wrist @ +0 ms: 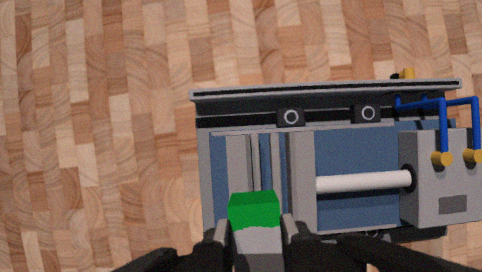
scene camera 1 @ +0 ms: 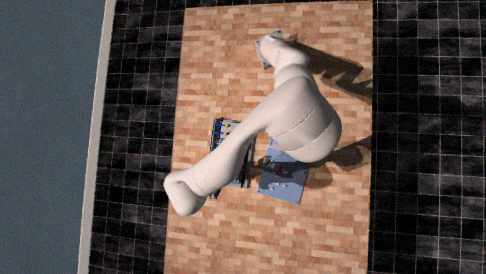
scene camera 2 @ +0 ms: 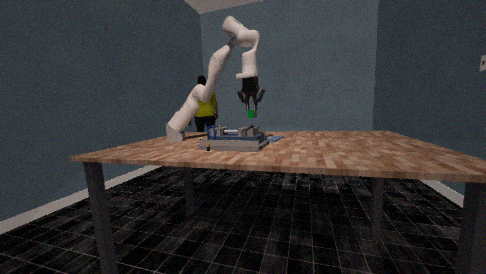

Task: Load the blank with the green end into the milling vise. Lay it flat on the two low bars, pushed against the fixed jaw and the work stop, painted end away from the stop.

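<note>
The grey blank with the green end (scene camera 2: 251,114) (wrist: 254,215) is between the fingers of my gripper (scene camera 2: 251,111) (wrist: 256,232), which is shut on it. It is held high above the milling vise (scene camera 2: 232,145) (wrist: 204,175), apart from it. In the wrist view the green end points up the picture, over the gap between the left jaw (wrist: 237,160) and the right jaw (wrist: 302,170), which a white rod (wrist: 362,181) joins. Two thin low bars (wrist: 256,160) (wrist: 274,160) run in this gap. The arm hides the gripper and blank in scene camera 1. The work stop cannot be made out.
A grey block (wrist: 432,200) with blue hoses (wrist: 443,125) stands at the vise's right end in the wrist view. A raised rail (wrist: 325,90) runs along its upper side. A blue board (scene camera 1: 290,192) (scene camera 2: 276,138) with pegs and a red-ended piece (scene camera 1: 280,169) lies beside the vise.
</note>
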